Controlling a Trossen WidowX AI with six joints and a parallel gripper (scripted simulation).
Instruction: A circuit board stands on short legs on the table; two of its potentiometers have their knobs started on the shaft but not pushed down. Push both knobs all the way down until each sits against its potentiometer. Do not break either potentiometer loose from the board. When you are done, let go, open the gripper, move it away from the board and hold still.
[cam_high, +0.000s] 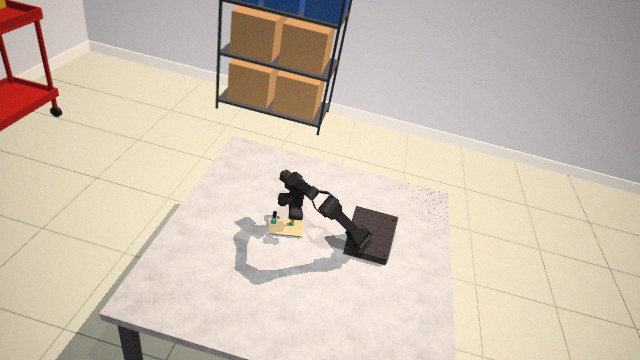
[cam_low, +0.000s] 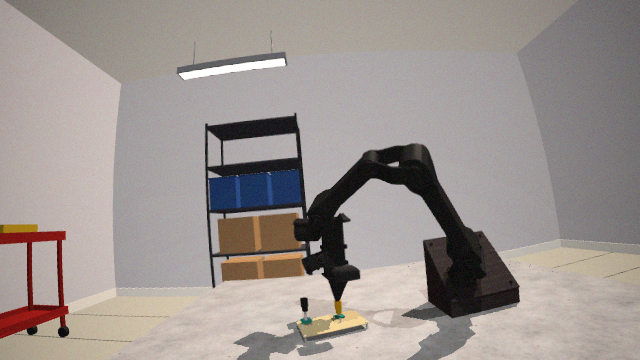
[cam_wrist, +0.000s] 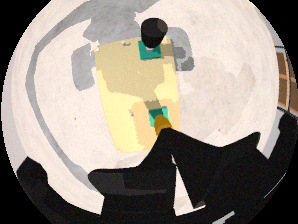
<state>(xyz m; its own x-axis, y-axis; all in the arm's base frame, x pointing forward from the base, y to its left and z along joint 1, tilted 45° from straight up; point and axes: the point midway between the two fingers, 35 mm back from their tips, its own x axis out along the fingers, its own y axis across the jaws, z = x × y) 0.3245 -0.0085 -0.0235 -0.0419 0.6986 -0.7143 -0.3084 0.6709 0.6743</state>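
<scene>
The orange knob lies 2 cm below my gripper tip. From my gripper tip the other things lie so: black knob (8 cm ahead, 3 cm to the left).
</scene>
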